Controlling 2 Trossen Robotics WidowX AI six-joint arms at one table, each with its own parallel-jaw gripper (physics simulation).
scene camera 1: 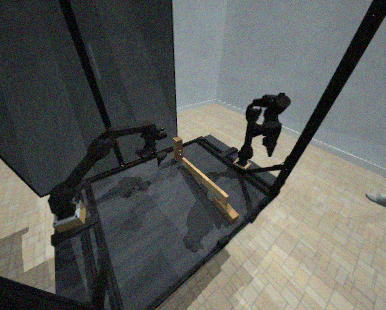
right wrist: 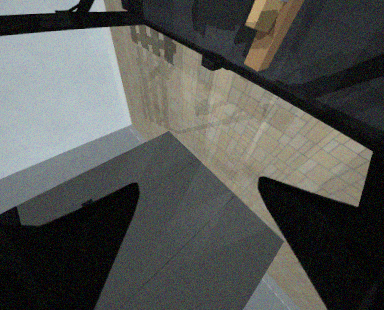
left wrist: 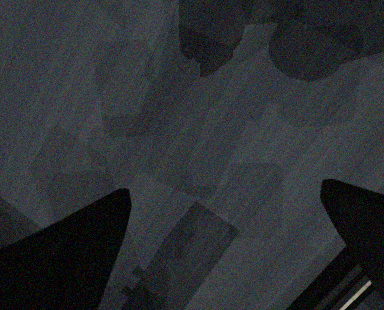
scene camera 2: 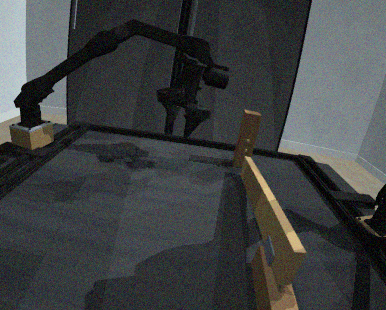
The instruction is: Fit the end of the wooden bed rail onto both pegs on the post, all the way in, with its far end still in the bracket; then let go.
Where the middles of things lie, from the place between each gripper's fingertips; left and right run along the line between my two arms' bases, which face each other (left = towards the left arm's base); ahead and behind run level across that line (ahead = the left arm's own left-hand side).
Scene:
Now: the wooden bed rail (scene camera 2: pixel 289 252) 230 mm ahead of my right hand, 180 mm to the left of it and 300 mm below it. Round my right hand: upright wooden post (scene camera 2: pixel 250 123) (520 mm ahead, 220 mm to the left, 270 mm below).
I see the upright wooden post 9 cm ahead of my left hand and 21 cm to the right of it. The rest, counted from my left hand: wooden bed rail 20 cm behind, 25 cm to the right, 3 cm below.

